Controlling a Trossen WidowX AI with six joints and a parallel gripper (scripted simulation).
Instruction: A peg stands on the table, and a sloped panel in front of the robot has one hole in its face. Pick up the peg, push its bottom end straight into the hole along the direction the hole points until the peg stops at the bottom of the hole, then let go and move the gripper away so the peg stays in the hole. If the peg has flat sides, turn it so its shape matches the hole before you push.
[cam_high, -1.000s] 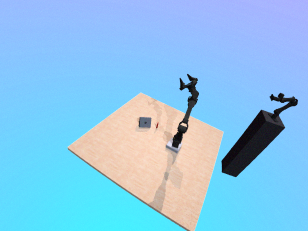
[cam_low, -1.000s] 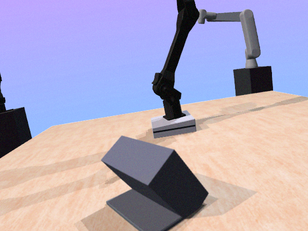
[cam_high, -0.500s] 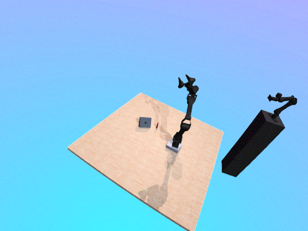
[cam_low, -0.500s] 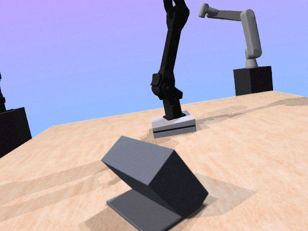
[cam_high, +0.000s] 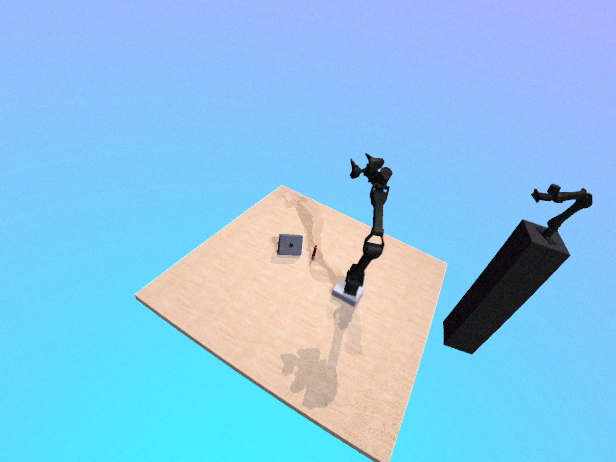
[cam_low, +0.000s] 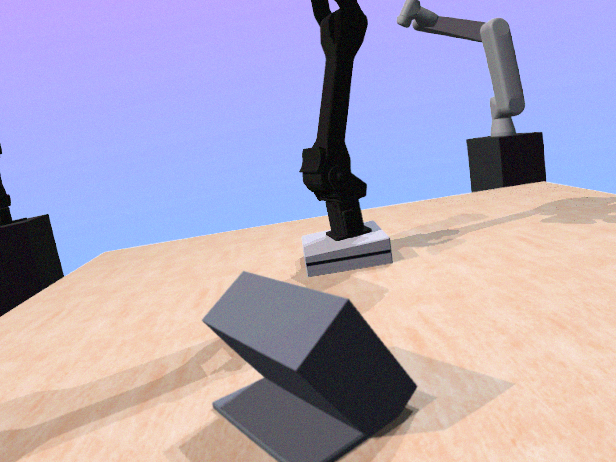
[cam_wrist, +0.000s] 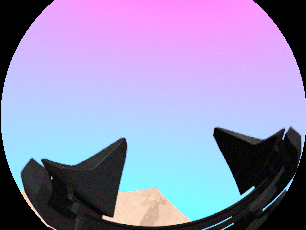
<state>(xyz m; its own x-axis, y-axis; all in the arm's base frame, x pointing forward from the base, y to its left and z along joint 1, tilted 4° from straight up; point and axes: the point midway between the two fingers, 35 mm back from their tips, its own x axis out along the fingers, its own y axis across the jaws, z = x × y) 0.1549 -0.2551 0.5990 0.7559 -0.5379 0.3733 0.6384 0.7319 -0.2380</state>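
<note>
Now: the red peg 57 cm below my gripper tip, 11 cm to the left of it and 7 cm ahead of it. Also, from my gripper tip: grey sloped panel: 58 cm below, 22 cm ahead, 14 cm to the left.
</note>
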